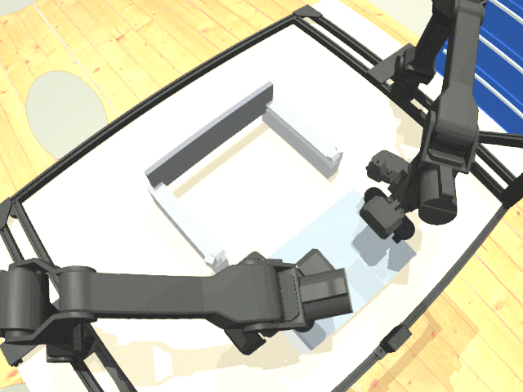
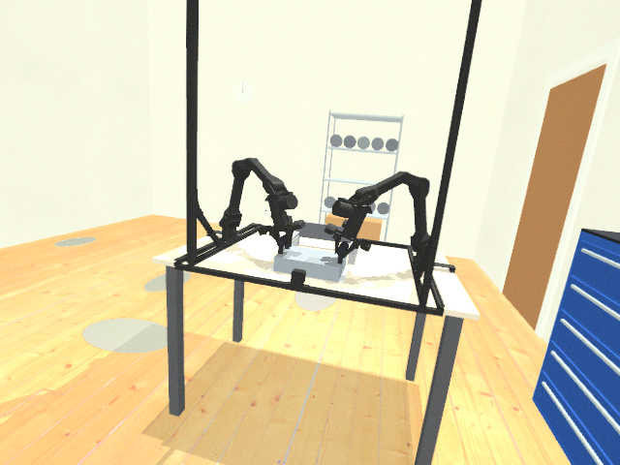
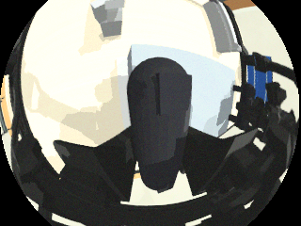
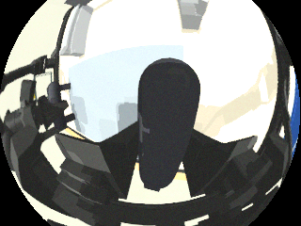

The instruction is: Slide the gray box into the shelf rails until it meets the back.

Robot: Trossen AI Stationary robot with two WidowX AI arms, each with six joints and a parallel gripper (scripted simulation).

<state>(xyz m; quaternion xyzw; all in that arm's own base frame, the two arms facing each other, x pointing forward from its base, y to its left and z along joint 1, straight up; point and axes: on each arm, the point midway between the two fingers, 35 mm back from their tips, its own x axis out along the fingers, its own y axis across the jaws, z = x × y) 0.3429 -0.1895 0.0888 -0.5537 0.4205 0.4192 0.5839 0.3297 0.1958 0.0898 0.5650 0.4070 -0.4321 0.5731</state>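
Now: right hand 120 mm to the right of the gray box and 50 mm above it. The rest, counted from my right hand: dark back wall 340 mm ahead, 130 mm to the left, 30 mm below.
The gray box lies 120 mm to the right of my left hand and 50 mm below it. The rest, counted from my left hand: dark back wall (340 mm ahead, 110 mm to the right, 30 mm below).
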